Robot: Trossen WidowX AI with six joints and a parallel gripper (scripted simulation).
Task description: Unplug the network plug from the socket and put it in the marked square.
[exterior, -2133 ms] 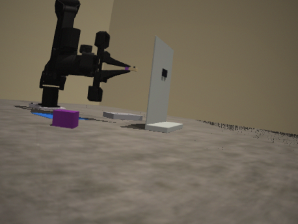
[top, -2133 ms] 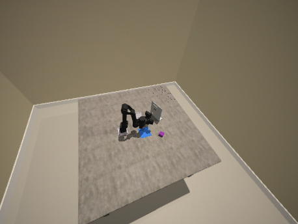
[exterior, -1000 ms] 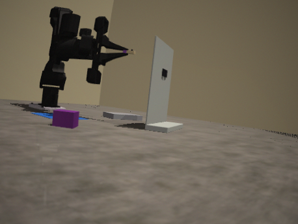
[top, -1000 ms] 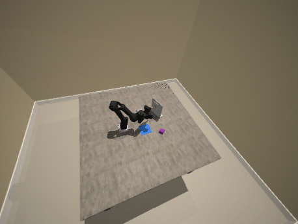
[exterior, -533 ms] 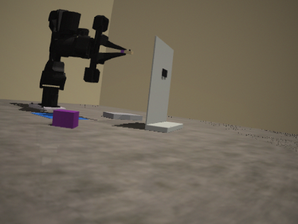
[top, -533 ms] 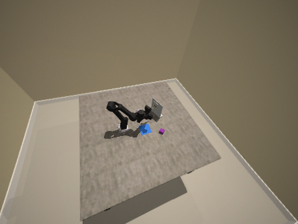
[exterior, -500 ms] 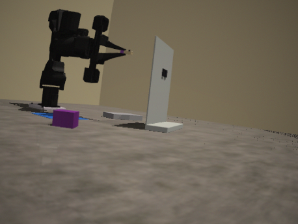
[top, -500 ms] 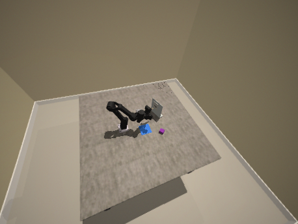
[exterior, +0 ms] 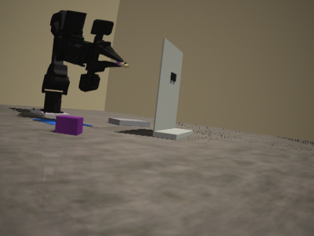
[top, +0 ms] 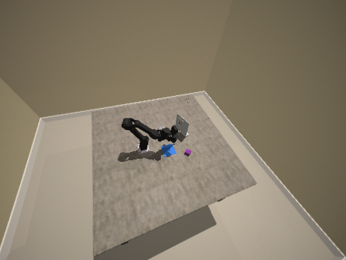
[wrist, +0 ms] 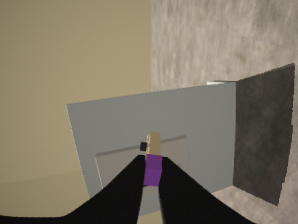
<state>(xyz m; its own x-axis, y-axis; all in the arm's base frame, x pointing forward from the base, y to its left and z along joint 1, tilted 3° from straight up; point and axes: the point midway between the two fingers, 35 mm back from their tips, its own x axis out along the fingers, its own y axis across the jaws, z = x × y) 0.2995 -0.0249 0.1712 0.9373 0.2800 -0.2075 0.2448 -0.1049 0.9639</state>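
My gripper tip is now 12 cm past the blue marked square, 8 cm to the left of it and 16 cm above it. Round my gripper tip: white upright panel: 9 cm ahead, 10 cm to the left, 6 cm below; network plug: 1 cm ahead; flat grey slab: 11 cm behind, 16 cm to the left, 15 cm below.
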